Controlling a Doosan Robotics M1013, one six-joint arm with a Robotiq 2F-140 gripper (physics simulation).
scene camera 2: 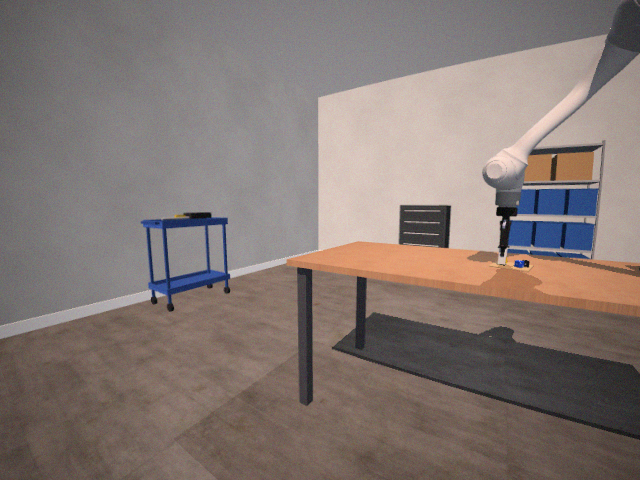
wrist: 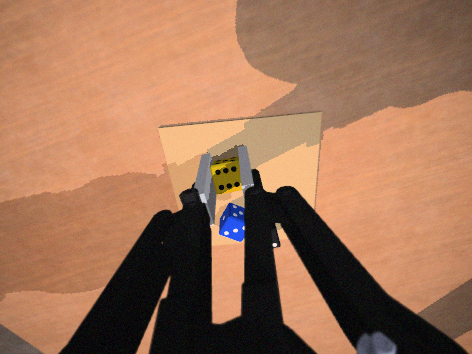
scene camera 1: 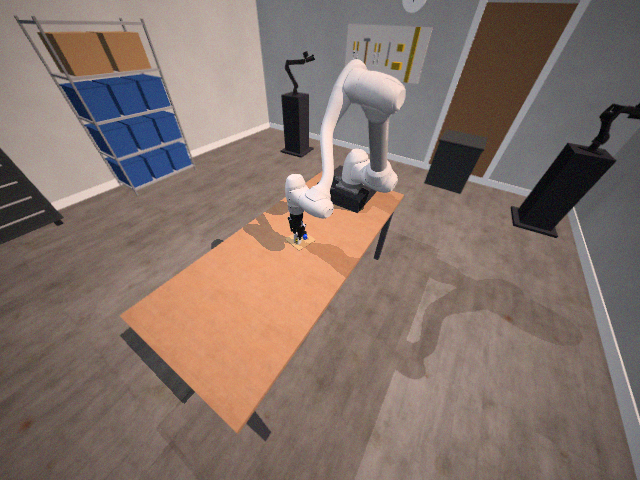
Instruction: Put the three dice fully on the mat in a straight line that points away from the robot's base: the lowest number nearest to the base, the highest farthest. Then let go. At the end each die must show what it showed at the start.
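Places are measured from the arm's base along level axes (x ahead, y left, z up), in metres.
Pixels of known places: gripper, fingertip midpoint: (scene camera 2: 501, 263) (wrist: 227, 163) (scene camera 1: 297, 242); arm's base, origin of the base link: (scene camera 1: 350, 185).
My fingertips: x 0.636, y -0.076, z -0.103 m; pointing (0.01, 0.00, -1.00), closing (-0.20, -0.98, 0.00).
Observation:
For each thing: its middle in the pictures, then the offset to it from my fingertips. Level surfaces: height alone.
- yellow die, body centre: (wrist: 228, 174) 0.014 m up, 0.004 m back, 0.001 m left
- mat, body centre: (wrist: 245, 189) (scene camera 2: 511, 265) (scene camera 1: 300, 239) 0.008 m down, 0.036 m back, 0.003 m right
- blue die, body centre: (wrist: 235, 222) (scene camera 2: 519, 263) (scene camera 1: 305, 236) 0.007 m up, 0.059 m back, 0.018 m left
- black die, body centre: (wrist: 265, 233) (scene camera 2: 525, 263) 0.007 m up, 0.086 m back, 0.004 m right
- wooden table, its level: 0.010 m down
My gripper (scene camera 1: 297, 238) (scene camera 2: 501, 262) (wrist: 227, 163) is shut on the yellow die (wrist: 226, 176), low over the mat (scene camera 1: 300, 248) (wrist: 300, 190). A face with six pips points to the wrist camera. I cannot tell whether the die touches the mat. The blue die (scene camera 1: 305, 236) (scene camera 2: 518, 264) (wrist: 231, 223) sits skewed near the mat's lower edge in the wrist view, below the yellow die and apart from it, partly behind the right finger. The black die (scene camera 2: 526, 263) (wrist: 276, 239) is mostly hidden behind that finger, near the same edge.
The mat lies on the wooden table (scene camera 1: 237, 310) (scene camera 2: 403, 263), in front of the robot's black base (scene camera 1: 348, 197). The blue and black dice stand close to the gripper, on its base side. Shadows of the arm cross the table and mat.

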